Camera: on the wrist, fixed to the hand. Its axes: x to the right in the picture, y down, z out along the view.
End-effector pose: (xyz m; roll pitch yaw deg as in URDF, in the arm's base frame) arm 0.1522 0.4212 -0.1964 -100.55 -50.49 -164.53
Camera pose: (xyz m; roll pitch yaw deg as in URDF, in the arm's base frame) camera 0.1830 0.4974 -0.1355 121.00 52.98 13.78
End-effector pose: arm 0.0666 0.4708 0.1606 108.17 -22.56 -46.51
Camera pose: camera 0.1544 0.5154 0.1327 -85.56 20.84 135.73
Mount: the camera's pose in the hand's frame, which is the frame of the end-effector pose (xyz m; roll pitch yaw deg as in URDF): 0.0152 -0.0641 -0.0783 21.81 -1.46 177.73
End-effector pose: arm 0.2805 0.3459 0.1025 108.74 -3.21 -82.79
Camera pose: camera 0.3766 0.3408 0.0679 -86.87 1.53 99.32
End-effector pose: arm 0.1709 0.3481 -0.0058 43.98 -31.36 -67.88
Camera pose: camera 0.2032 0.2906 -0.0840 -22.55 28.73 111.41
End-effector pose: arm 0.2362 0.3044 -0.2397 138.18 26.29 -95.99
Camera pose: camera 0.3335 0.2735 -0.2324 -117.73 -26.68 86.99
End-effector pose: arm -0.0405 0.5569 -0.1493 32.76 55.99 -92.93
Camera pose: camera -0.0482 0.6322 -0.2181 -9.18 -58.43 84.93
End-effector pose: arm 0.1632 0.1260 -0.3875 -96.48 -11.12 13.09
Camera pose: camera 0.1801 0.0575 -0.3134 118.00 13.54 -168.14
